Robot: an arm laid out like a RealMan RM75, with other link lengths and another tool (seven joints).
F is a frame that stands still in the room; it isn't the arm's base.
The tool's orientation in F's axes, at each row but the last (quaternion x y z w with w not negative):
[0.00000, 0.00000, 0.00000, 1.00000]
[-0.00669, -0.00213, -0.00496, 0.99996]
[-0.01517, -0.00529, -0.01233, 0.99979]
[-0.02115, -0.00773, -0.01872, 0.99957]
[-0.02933, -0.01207, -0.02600, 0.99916]
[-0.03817, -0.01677, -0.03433, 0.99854]
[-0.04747, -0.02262, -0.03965, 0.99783]
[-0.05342, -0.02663, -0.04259, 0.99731]
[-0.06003, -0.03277, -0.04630, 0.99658]
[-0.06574, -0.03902, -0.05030, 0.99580]
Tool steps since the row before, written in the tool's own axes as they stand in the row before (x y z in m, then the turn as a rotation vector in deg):
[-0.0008, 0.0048, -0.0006, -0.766, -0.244, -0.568]
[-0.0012, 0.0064, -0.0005, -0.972, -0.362, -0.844]
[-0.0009, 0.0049, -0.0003, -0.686, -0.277, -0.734]
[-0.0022, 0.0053, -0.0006, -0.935, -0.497, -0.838]
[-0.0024, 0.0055, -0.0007, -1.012, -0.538, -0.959]
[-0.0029, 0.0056, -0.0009, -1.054, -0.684, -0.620]
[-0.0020, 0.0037, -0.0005, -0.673, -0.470, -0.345]
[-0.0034, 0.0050, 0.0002, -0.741, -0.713, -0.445]
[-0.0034, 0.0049, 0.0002, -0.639, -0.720, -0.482]
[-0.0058, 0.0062, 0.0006, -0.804, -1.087, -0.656]
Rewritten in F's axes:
[-0.0008, 0.0048, -0.0006, -0.766, -0.244, -0.568]
[-0.0011, 0.0064, -0.0006, -0.972, -0.364, -0.843]
[-0.0008, 0.0049, -0.0005, -0.685, -0.282, -0.733]
[-0.0020, 0.0053, -0.0009, -0.941, -0.497, -0.831]
[-0.0021, 0.0056, -0.0011, -1.017, -0.541, -0.952]
[-0.0025, 0.0057, -0.0014, -1.080, -0.657, -0.605]
[-0.0017, 0.0038, -0.0009, -0.694, -0.448, -0.332]
[-0.0030, 0.0053, -0.0005, -0.778, -0.694, -0.410]
[-0.0029, 0.0052, -0.0006, -0.675, -0.714, -0.439]
[-0.0051, 0.0067, -0.0007, -0.865, -1.084, -0.578]

